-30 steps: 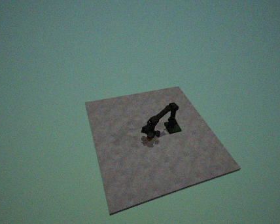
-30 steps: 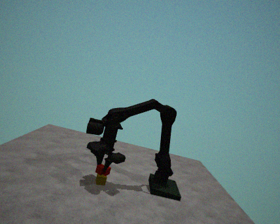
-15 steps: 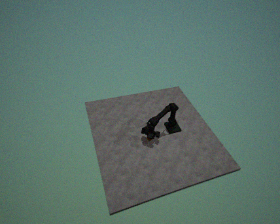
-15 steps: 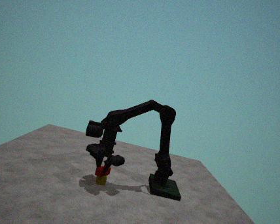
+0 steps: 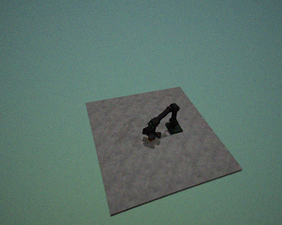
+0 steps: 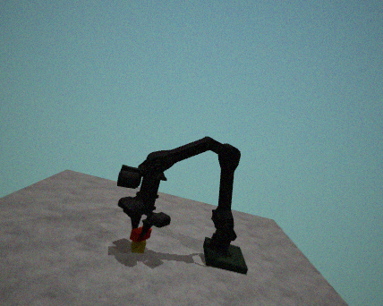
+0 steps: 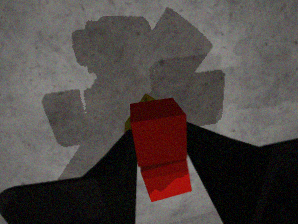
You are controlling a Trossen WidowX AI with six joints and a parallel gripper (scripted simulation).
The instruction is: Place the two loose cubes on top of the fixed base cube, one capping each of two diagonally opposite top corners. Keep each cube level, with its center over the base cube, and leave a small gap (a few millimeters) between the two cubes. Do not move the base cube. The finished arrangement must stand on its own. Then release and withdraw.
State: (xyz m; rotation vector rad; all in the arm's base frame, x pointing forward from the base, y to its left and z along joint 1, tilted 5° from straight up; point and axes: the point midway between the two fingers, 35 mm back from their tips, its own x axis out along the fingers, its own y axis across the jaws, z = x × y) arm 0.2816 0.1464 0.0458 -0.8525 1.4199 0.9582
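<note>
The yellow base cube is 10 mm behind my gripper tip, 20 mm to the right of it and 40 mm below it.
</note>
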